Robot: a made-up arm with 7 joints.
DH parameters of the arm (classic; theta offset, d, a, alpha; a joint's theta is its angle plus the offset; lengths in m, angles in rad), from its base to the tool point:
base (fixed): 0 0 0 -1.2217
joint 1: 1.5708 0 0 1.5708
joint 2: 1.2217 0 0 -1.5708
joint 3: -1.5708 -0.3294 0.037 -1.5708
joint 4: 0 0 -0.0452 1.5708
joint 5: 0 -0.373 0 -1.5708
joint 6: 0 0 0 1.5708
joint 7: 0 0 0 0
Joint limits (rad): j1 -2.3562..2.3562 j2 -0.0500..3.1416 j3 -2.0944..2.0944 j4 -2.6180..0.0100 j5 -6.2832..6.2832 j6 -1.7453..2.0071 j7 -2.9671..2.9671
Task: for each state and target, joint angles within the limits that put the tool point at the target. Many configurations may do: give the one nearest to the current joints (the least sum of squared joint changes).
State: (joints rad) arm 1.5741 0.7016 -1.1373 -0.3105 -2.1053 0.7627 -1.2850
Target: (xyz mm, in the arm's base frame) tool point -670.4 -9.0 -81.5
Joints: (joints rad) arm 1.6301 0.6954 -1.1602 -0.8358 -2.1053 0.7627 -1.2850
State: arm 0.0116 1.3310 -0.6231 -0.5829 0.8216 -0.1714 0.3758
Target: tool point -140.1 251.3 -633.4
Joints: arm 0.4014 0.6100 -0.8530 -0.5946 0.8216 -0.1714 0.3758
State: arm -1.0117 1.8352 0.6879 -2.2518 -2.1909 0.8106 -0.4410
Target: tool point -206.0 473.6 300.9
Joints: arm -1.3897 1.6029 1.3612 -1.3627 -2.1909 0.8106 -0.4410
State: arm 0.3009 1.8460 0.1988 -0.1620 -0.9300 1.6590 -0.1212
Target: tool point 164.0 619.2 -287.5
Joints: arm 0.0055 1.1319 0.0212 -0.4730 -0.9300 1.6590 -0.1212
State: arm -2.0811 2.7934 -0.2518 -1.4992 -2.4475 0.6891 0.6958
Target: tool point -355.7 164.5 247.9
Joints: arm -2.3562 2.9342 -0.3476 -1.9483 -2.4475 0.6891 0.6958
